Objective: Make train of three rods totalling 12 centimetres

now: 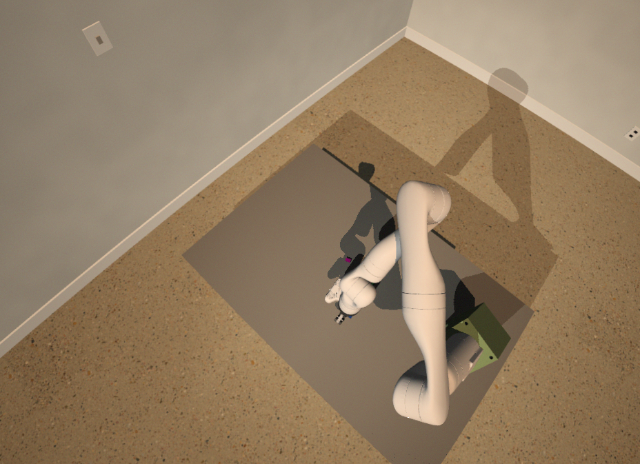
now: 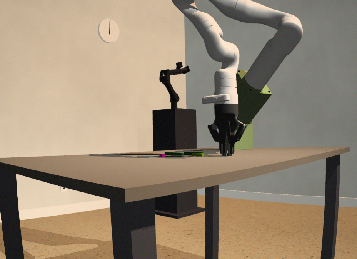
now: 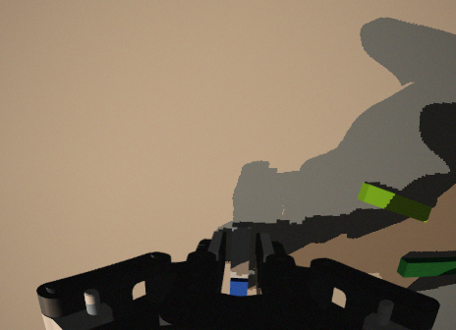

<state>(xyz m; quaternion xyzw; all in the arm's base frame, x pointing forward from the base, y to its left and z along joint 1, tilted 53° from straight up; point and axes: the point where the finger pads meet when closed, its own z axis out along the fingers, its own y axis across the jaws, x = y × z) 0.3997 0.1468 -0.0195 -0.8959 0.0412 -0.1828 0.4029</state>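
Now: hand 10 mm above the grey rod. Also, from my hand: blue rod (20 mm behind, 10 mm below); lime rod (90 mm to the right, 40 mm ahead, 10 mm below); green rod (190 mm to the right, 40 mm ahead, 10 mm below).
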